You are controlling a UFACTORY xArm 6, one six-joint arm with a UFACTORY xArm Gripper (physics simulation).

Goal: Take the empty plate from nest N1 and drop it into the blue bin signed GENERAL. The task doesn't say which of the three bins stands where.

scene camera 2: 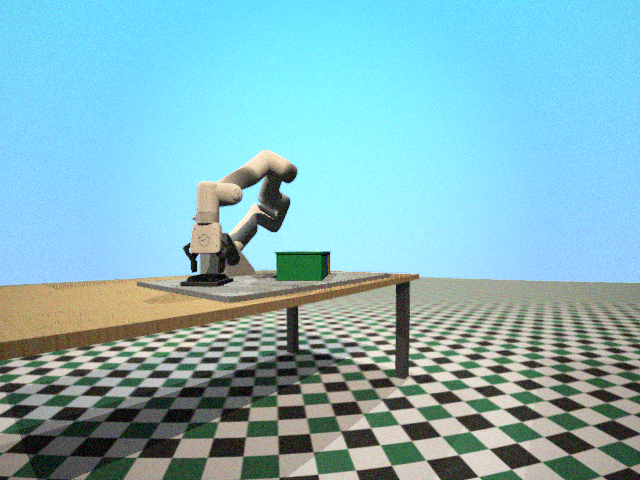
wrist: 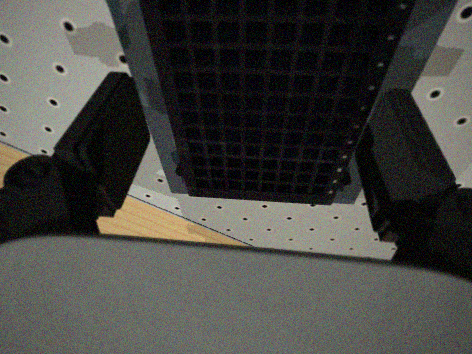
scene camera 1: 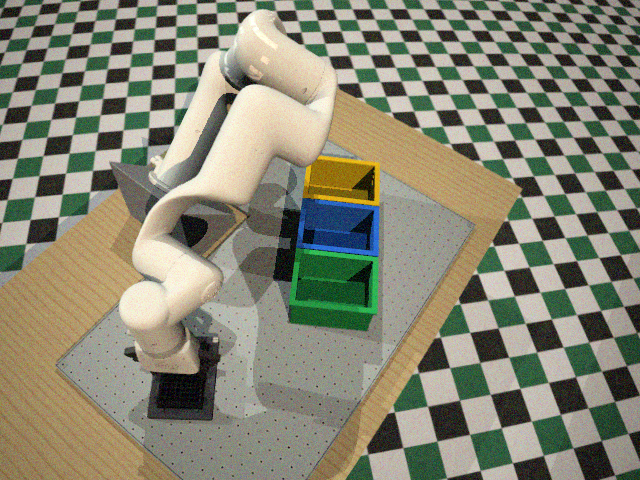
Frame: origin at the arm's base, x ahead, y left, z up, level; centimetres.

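Seen in the pictures: gripper, fingertip midpoint: [scene camera 2: 207, 272] [wrist: 253, 114] [scene camera 1: 179, 369].
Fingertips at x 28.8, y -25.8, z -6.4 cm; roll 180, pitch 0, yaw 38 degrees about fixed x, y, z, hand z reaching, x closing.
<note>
A point is followed by its place in that frame.
A black plate [scene camera 1: 180, 391] @(y -28.6, x 31.7, z -7.4 cm) [wrist: 265, 50] @(y -24.4, x 28.1, z -8.4 cm) with a grid of square wells lies in a dark grey nest [scene camera 1: 180, 414] @(y -31.5, x 34.5, z -8.7 cm) [scene camera 2: 206, 281] @(y -29.7, x 35.1, z -8.6 cm) [wrist: 162, 135] on the pegboard. No N1 mark can be read. My gripper [scene camera 1: 173, 356] @(y -25.8, x 28.8, z -6.4 cm) [scene camera 2: 207, 268] @(y -25.8, x 28.8, z -6.4 cm) [wrist: 253, 114] @(y -25.8, x 28.8, z -6.4 cm) is open and empty, pointing down above the nest, with a gap below the fingertips. In the wrist view its fingers stand on either side of the plate. The gripper body hides the back part of the nest in scene camera 1. The blue bin [scene camera 1: 336, 219] @(y 20.8, x 29.8, z -5.0 cm) stands in the middle of a row of three; its sign does not show.
The green bin [scene camera 1: 330, 314] @(y 0.9, x 43.7, z -3.4 cm) [scene camera 2: 299, 266] @(y 1.2, x 44.2, z -5.0 cm) stands nearest the nest in the row, and the yellow bin [scene camera 1: 338, 176] @(y 31.3, x 22.2, z -5.3 cm) is at the far end. All three bins touch or nearly touch. The grey pegboard [scene camera 1: 310, 356] @(y -6.4, x 45.2, z -9.9 cm) lies on the wooden table [scene camera 1: 62, 268] @(y -27.6, x -9.8, z -11.2 cm). My arm arches left of the bins.
</note>
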